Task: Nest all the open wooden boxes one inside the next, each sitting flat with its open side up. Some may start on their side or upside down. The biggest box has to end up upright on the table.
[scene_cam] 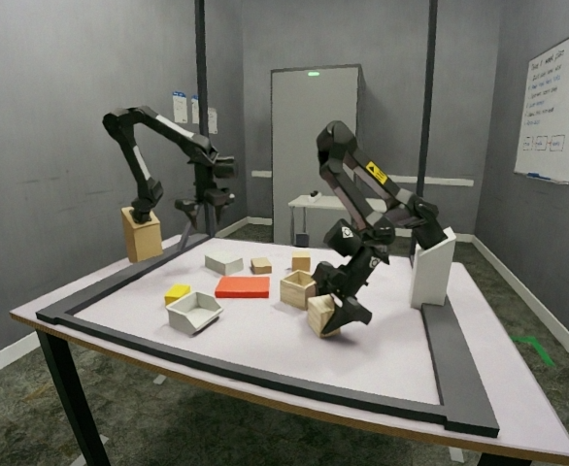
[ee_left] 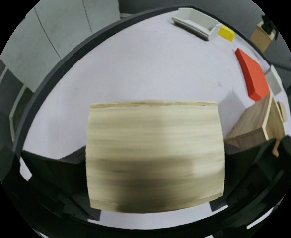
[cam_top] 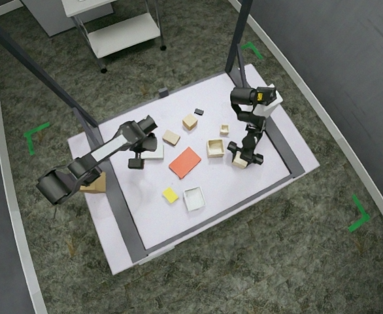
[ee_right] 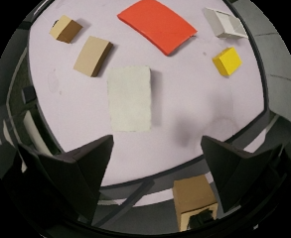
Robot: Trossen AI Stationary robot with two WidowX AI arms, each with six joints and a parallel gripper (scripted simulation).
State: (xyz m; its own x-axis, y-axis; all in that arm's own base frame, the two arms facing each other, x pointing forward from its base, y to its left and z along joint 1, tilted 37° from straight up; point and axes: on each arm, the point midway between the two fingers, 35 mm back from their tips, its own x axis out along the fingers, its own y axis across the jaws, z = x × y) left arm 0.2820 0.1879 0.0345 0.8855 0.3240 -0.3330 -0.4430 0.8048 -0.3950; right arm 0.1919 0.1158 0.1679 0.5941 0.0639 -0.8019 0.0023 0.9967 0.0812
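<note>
The biggest wooden box is 110 mm behind my left hand, 90 mm to the right of it and 20 mm below it. Round my left hand: mid-sized wooden box (10 mm ahead, 10 mm to the right, 10 mm below); flat red block (120 mm behind, 260 mm to the right, 30 mm below); small wooden box (190 mm behind, 10 mm to the left, 30 mm below).
</note>
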